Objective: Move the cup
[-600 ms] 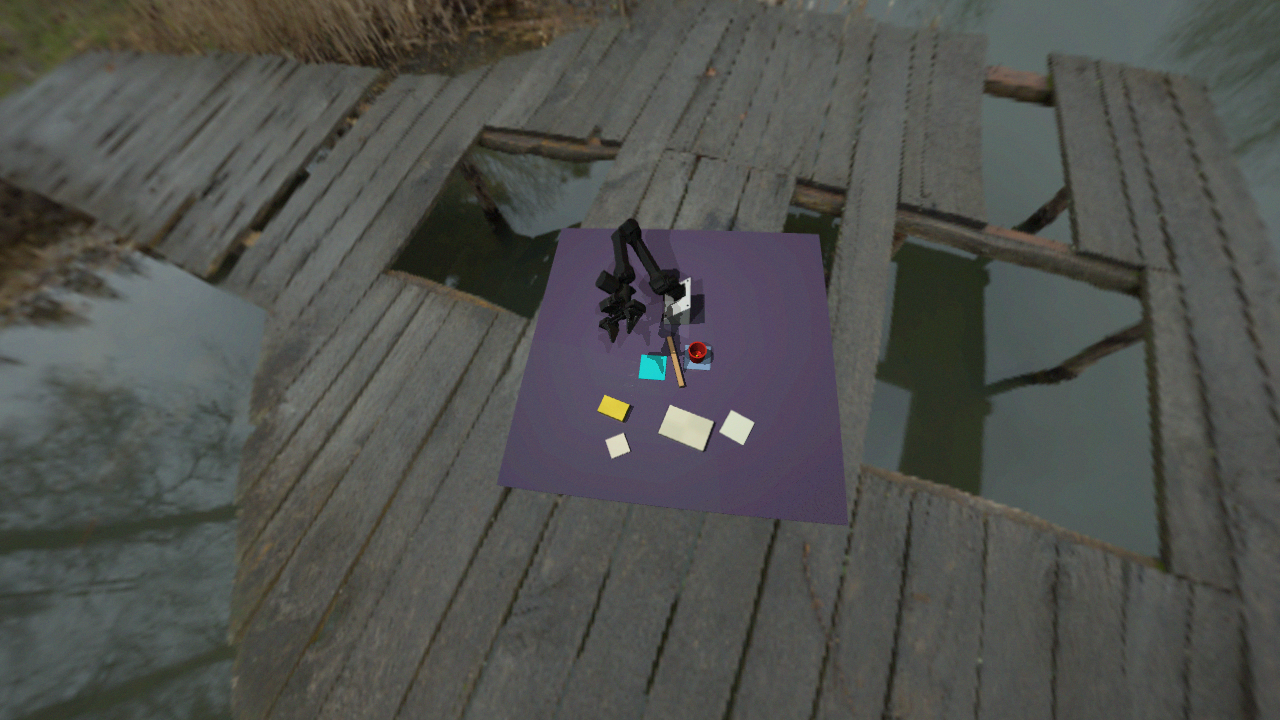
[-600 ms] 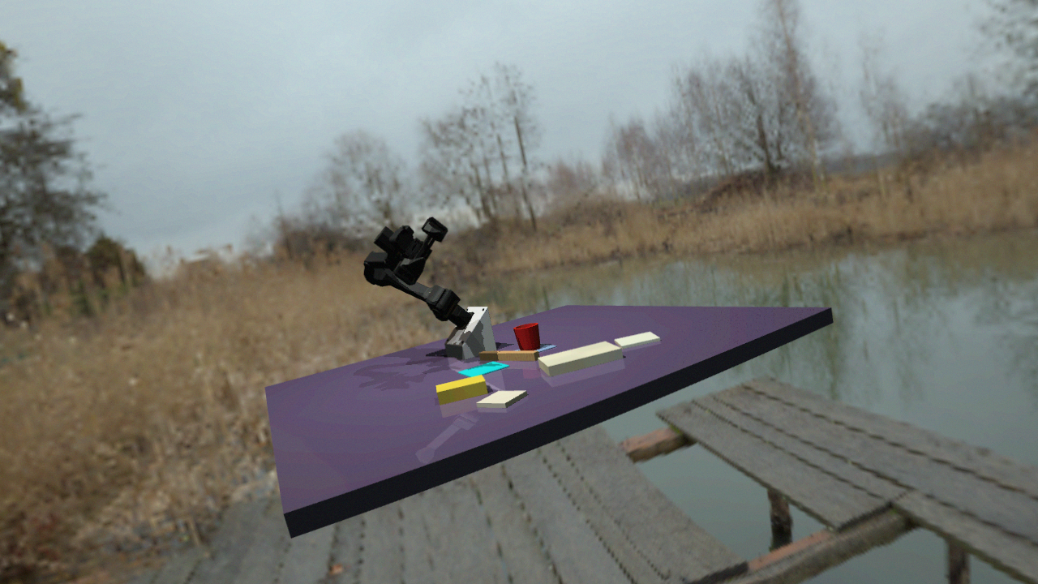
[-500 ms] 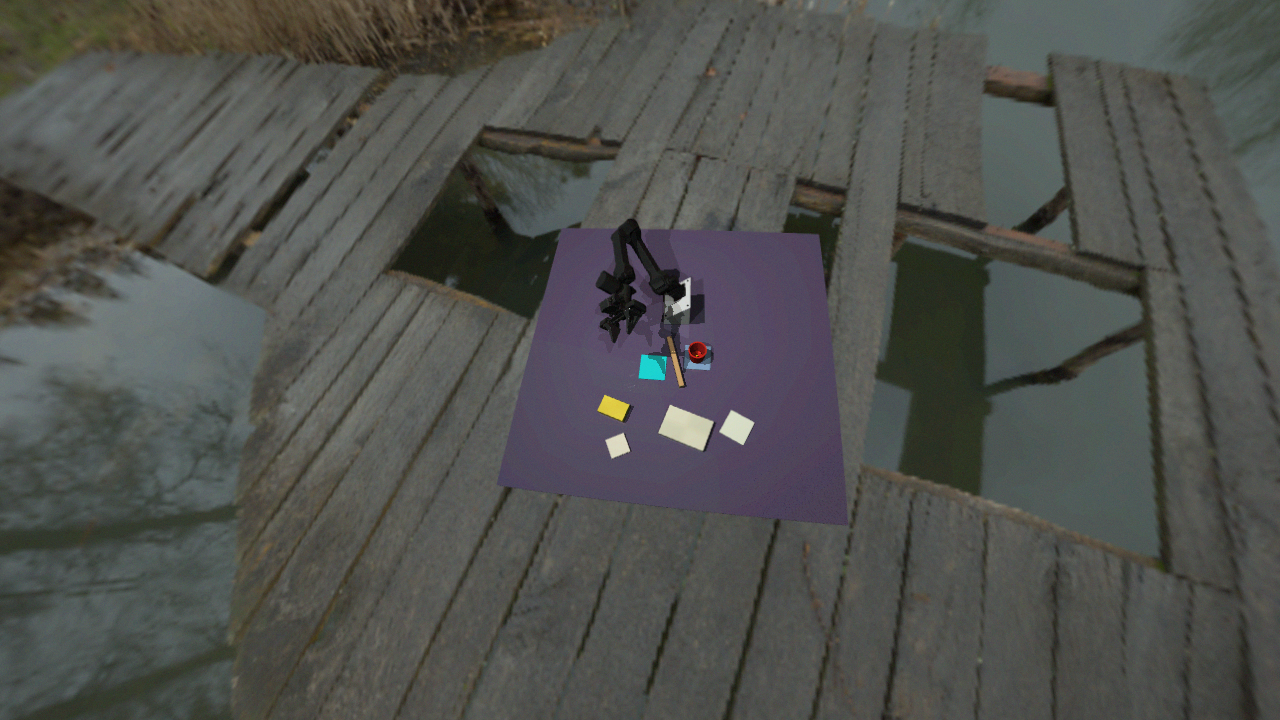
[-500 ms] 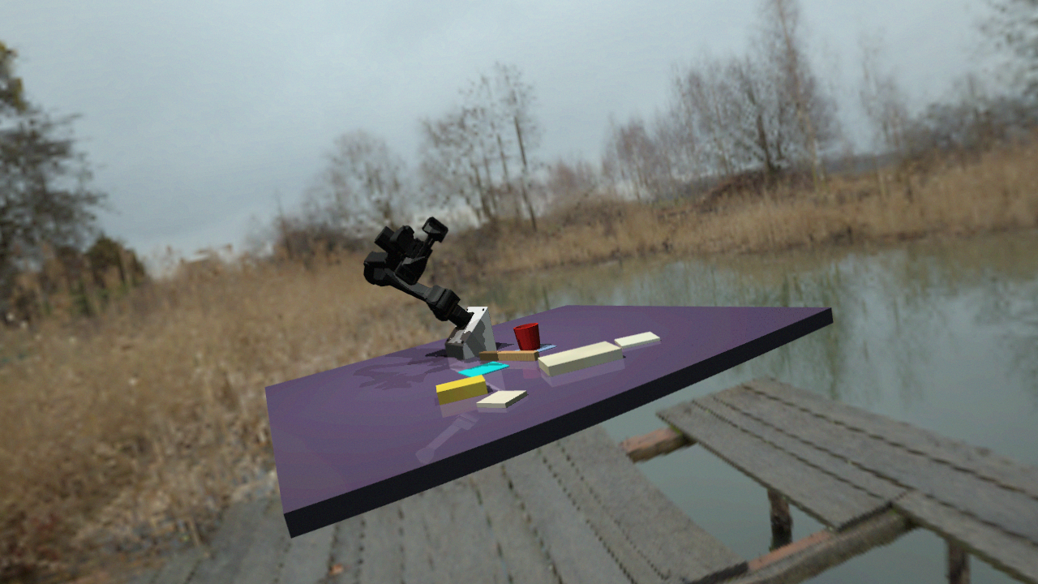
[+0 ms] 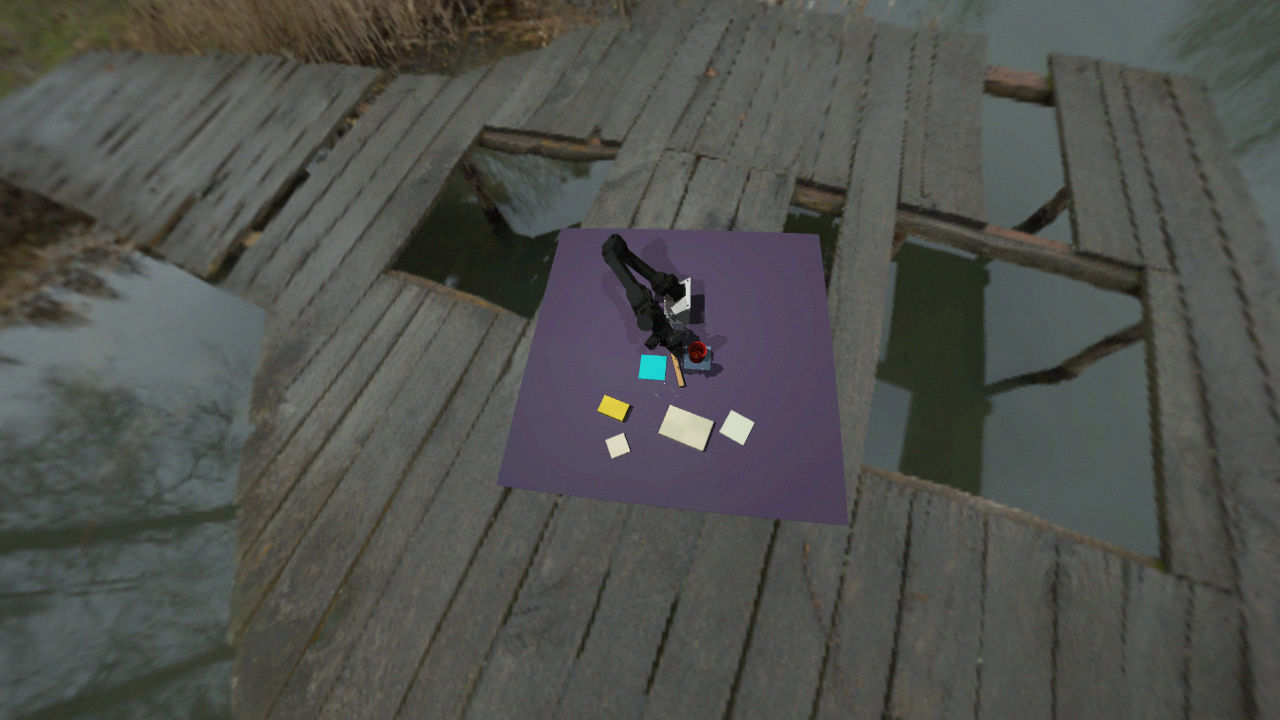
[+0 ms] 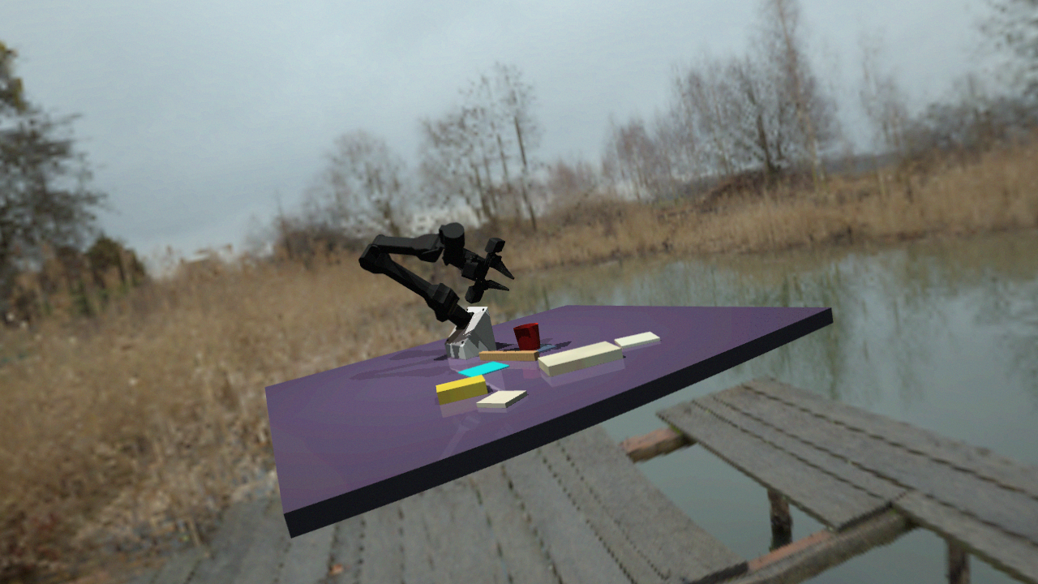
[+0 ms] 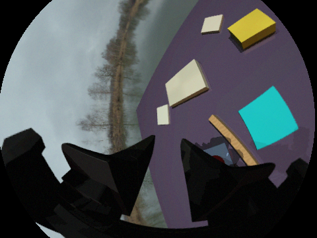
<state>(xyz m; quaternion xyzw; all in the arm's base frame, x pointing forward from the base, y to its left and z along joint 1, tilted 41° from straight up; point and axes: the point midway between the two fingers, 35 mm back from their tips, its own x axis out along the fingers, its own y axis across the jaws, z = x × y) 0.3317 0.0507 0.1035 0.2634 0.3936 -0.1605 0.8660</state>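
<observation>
Now: the red cup 170 mm below my gripper tip, 90 mm behind it and 70 mm to the left of it. Also, from my gripper tip: cyan pad: 220 mm below, 110 mm to the right, 50 mm behind; pale blue pad: 220 mm below, 90 mm behind, 80 mm to the left; thin wooden bar: 210 mm below, 70 mm behind, 20 mm to the right.
</observation>
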